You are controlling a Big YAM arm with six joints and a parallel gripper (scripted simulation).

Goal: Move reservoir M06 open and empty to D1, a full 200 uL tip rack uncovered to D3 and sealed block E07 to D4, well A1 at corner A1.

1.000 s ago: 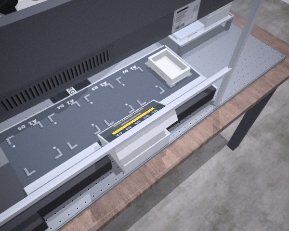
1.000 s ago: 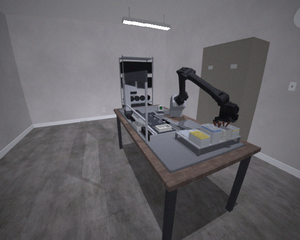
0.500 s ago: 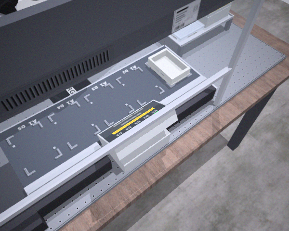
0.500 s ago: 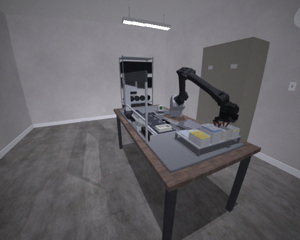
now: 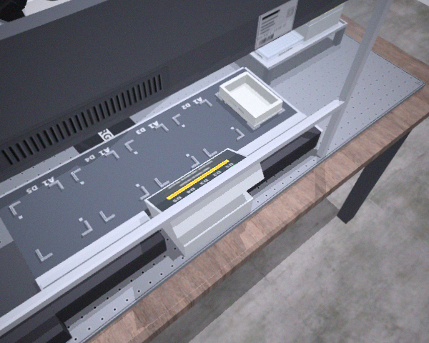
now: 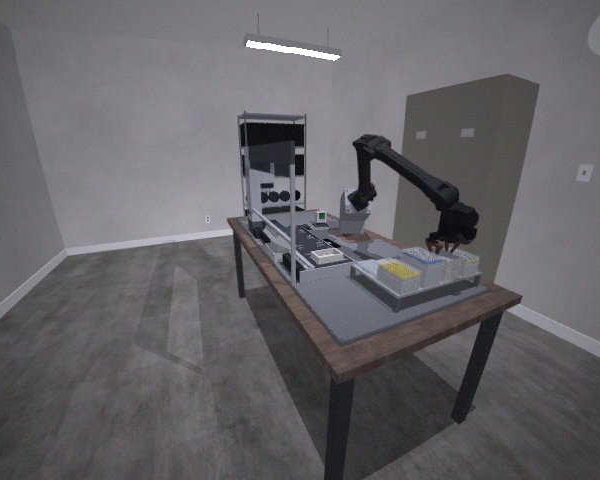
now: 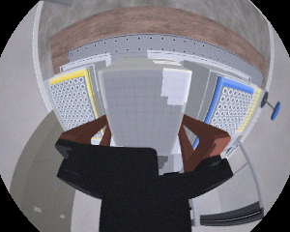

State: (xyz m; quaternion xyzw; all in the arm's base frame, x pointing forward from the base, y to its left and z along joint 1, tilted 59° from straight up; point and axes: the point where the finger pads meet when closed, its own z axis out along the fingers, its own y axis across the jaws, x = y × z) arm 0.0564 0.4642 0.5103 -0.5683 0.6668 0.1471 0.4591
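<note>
The yellow tip rack lies 100 mm behind my hand, 30 mm below it and 10 mm to the right of it. The rest, counted from my hand: sealed deep-well block 10 mm below; then clear flat plate 230 mm ahead, 110 mm to the right, 60 mm below; then shelf 80 mm below, 60 mm to the right, 60 mm ahead.
</note>
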